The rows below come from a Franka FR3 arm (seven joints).
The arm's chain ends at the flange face. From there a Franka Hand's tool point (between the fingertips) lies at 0.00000 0.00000 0.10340 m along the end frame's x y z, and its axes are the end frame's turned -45 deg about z.
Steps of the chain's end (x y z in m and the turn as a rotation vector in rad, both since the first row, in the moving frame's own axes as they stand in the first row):
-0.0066, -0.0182, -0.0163, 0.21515, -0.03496, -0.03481
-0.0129, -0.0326, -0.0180, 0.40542, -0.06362, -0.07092
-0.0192, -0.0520, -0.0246, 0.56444, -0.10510, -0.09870
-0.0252, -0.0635, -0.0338, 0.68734, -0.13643, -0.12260
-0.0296, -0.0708, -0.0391, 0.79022, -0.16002, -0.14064
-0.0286, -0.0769, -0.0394, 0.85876, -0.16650, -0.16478
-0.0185, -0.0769, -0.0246, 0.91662, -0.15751, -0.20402
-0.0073, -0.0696, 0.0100, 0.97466, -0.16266, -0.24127
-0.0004, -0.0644, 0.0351, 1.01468, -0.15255, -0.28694
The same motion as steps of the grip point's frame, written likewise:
0.0210, -0.0359, -0.0187, 0.17685, 0.12741, -0.03481
0.0370, -0.0664, -0.0266, 0.33166, 0.24169, -0.07092
0.0526, -0.0982, -0.0412, 0.47344, 0.32480, -0.09870
0.0605, -0.1204, -0.0581, 0.58249, 0.38955, -0.12260
0.0656, -0.1360, -0.0709, 0.67192, 0.44562, -0.14064
0.0726, -0.1439, -0.0764, 0.72497, 0.48950, -0.16478
0.0814, -0.1399, -0.0660, 0.75952, 0.53677, -0.20402
0.0845, -0.1305, -0.0363, 0.80421, 0.57417, -0.24127
0.0859, -0.1241, -0.0144, 0.82536, 0.60962, -0.28694

